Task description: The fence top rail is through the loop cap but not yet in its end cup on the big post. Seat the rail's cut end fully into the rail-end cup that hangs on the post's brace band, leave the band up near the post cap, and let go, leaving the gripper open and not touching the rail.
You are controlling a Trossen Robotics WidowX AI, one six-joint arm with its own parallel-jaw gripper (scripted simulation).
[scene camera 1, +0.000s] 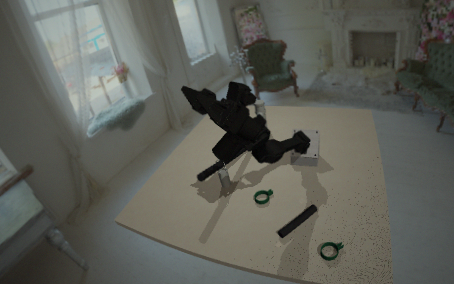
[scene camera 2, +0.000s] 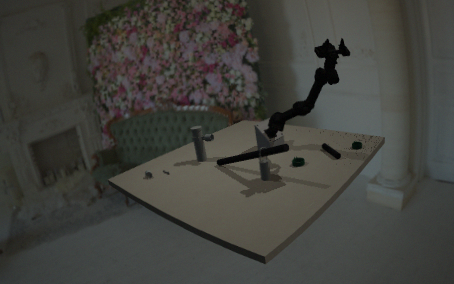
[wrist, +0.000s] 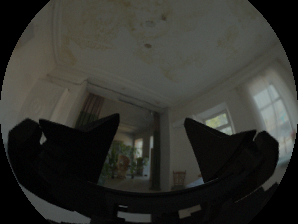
Scene:
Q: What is the gripper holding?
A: Nothing.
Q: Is the gripper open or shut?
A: Open.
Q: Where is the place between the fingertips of the gripper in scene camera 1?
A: At 188, 91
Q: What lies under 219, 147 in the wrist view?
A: The gripper.

